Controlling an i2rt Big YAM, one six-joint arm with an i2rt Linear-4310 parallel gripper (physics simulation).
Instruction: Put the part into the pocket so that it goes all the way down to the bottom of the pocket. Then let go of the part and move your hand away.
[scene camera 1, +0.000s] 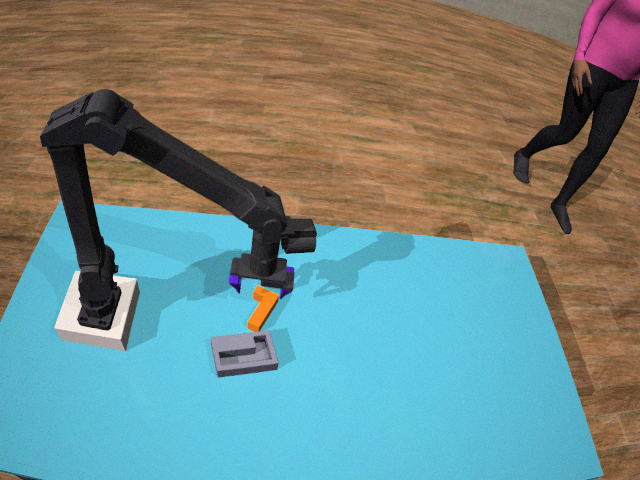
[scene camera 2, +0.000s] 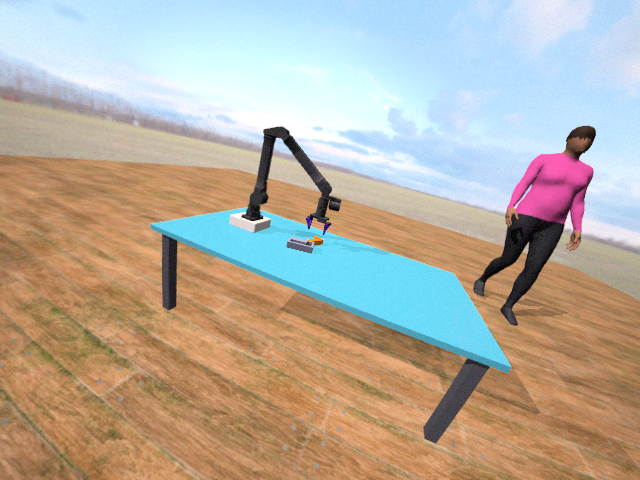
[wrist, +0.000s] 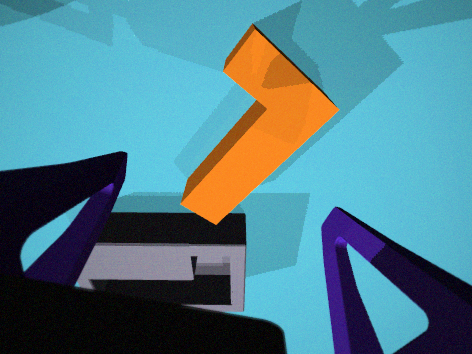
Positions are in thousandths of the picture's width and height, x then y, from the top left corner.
My gripper (scene camera 1: 405, 614) is open and holds nothing. Also in view: an orange L-shaped part (scene camera 1: 420, 626). Further things: a grey pocket block (wrist: 387, 730).
The orange L-shaped part also shows in the wrist view (wrist: 613, 306). My gripper is seen too in the wrist view (wrist: 495, 544).
